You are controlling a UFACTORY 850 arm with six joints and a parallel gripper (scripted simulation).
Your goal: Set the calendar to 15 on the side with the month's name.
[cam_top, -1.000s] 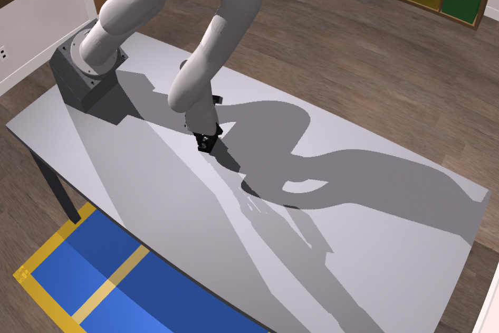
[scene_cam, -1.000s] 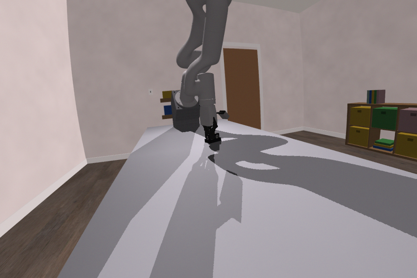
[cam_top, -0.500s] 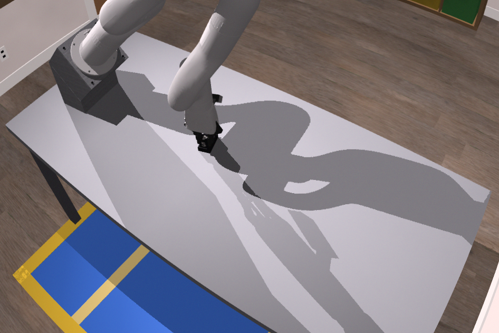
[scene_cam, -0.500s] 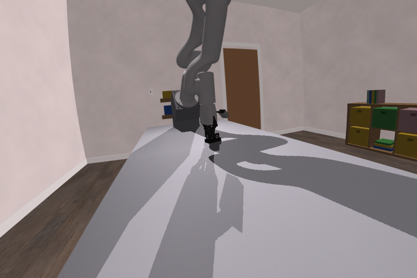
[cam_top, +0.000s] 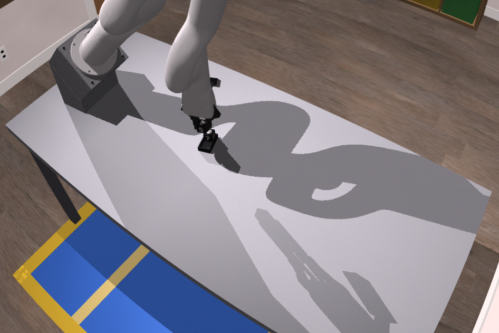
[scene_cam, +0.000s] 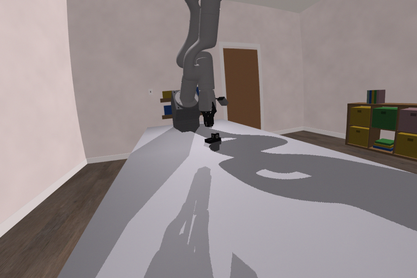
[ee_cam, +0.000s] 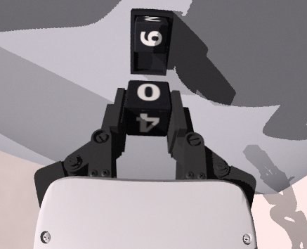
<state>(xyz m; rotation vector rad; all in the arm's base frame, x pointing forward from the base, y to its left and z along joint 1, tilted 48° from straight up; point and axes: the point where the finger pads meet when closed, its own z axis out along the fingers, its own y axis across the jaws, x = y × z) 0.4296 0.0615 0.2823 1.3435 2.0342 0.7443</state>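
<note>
The black tray is 10 mm behind my hand, 20 mm to the left of it and 110 mm below it. Also, from my hand: black number cube 10 mm below.
</note>
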